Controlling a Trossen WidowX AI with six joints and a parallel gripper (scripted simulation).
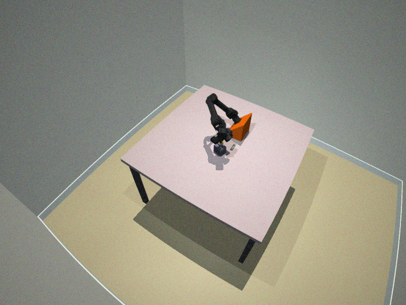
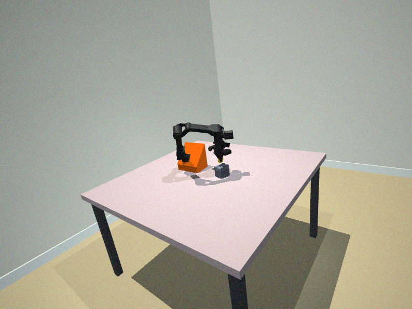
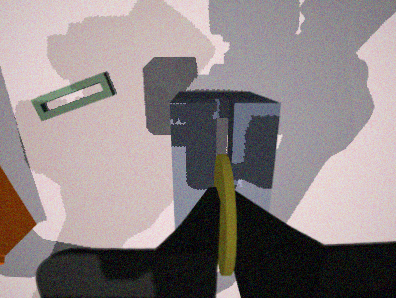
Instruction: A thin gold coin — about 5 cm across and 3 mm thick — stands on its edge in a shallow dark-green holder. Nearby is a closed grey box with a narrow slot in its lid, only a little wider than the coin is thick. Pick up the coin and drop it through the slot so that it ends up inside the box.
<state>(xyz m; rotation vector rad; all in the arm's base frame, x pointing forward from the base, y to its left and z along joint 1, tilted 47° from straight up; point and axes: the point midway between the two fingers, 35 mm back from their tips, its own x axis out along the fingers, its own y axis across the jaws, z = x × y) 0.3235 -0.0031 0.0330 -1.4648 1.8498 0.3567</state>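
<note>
The thin gold coin lies 1 cm above my gripper tip.
</note>
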